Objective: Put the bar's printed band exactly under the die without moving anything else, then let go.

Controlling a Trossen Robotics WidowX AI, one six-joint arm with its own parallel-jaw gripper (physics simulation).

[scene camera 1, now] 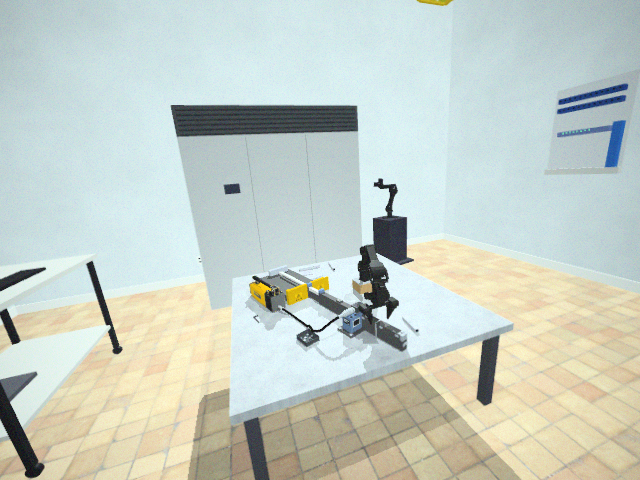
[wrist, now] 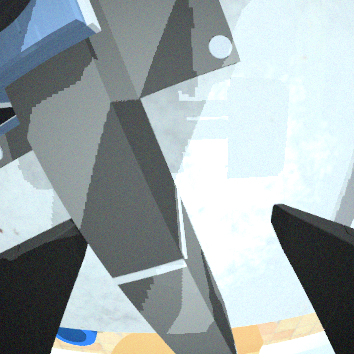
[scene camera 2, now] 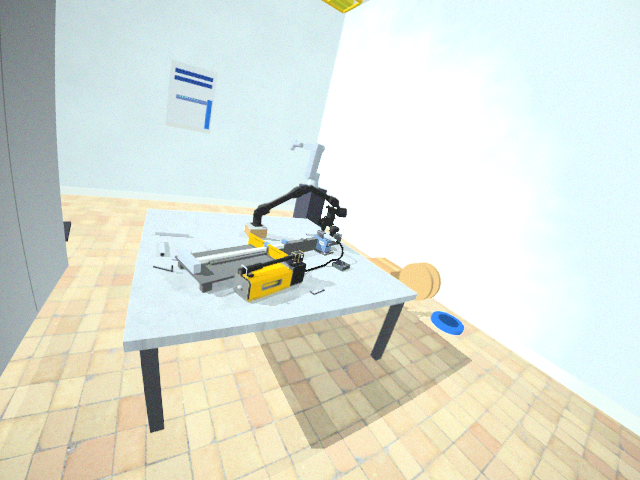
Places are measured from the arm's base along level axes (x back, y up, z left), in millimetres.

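Where they show: gripper, fingertip midpoint: (wrist: 180, 219); arm's base at its link origin: (scene camera 1: 365, 279) (scene camera 2: 256, 224).
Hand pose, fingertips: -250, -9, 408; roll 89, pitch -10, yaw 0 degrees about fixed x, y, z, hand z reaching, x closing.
Things, the pixels of their top centre, and the offset from my fingertips, as dx, dy, dz. "pt": a spot on its surface instead. Level surfaces: height alone.
- thin white band at a spot on its surface: (wrist: 151, 272) pt -17, +17, +13
- small dark box at a spot on its surface: (scene camera 1: 307, 337) pt -305, -58, -167
- yellow machine at a spot on its surface: (scene camera 2: 268, 280) pt -398, +12, -715
- thin pale rod at its top centre: (scene camera 1: 410, 321) +159, -39, +44
- table at its surface level: dy -59
A long dark grey bar or rail (scene camera 1: 391, 334) (scene camera 2: 301, 245) (wrist: 135, 215) runs beneath a small blue press-like unit (scene camera 1: 353, 322) (scene camera 2: 324, 243) (wrist: 50, 30). A thin white band (wrist: 151, 272) crosses the rail beyond this unit; I cannot tell whether it is the printed band. The die is not clearly distinguishable and may be hidden in the unit. My gripper (scene camera 1: 379, 318) (scene camera 2: 331, 237) (wrist: 180, 219) is open and empty. It is low over the rail, beside the blue unit. In the wrist view, the rail passes between the fingers, nearer the left one.
A black cable joins the unit to a small dark box (scene camera 1: 307, 337) (scene camera 2: 341, 265). A yellow machine (scene camera 1: 261, 292) (scene camera 2: 268, 280) and upright yellow plates (scene camera 1: 296, 295) stand farther along the rail. A thin pale rod (scene camera 1: 410, 324) lies near the gripper on the table (scene camera 1: 289, 382) (scene camera 2: 180, 320).
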